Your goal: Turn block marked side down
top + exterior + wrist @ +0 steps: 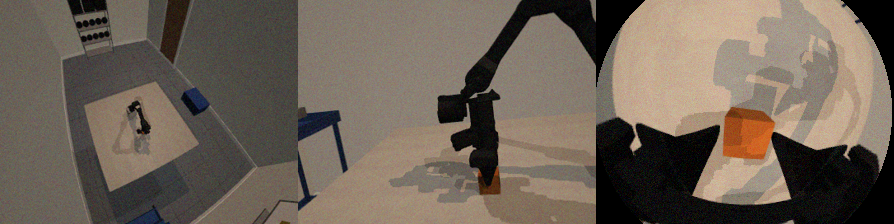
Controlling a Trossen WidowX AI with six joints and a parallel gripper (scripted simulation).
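Right now the orange block is 1 cm behind my gripper tip.
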